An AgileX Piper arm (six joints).
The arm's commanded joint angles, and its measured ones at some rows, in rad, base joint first. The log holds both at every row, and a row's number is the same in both.
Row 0, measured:
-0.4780, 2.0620, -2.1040, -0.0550, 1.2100, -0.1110
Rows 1 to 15, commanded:
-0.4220, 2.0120, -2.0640, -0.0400, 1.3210, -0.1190
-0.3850, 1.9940, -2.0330, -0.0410, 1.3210, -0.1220
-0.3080, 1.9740, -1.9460, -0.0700, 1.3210, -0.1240
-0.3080, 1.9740, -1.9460, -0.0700, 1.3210, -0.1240
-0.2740, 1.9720, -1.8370, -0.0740, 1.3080, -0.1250
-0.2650, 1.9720, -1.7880, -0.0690, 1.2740, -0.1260
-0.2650, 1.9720, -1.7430, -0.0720, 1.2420, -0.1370
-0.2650, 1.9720, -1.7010, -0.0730, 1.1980, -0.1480
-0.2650, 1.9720, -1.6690, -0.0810, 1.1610, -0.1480
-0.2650, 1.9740, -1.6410, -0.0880, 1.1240, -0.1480
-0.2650, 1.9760, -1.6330, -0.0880, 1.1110, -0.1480
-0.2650, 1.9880, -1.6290, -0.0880, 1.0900, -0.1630
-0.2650, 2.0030, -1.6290, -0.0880, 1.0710, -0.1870
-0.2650, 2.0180, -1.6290, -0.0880, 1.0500, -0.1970
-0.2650, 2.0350, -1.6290, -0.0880, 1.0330, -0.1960
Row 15, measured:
-0.2650, 2.0110, -1.6380, -0.0800, 1.0650, -0.1810
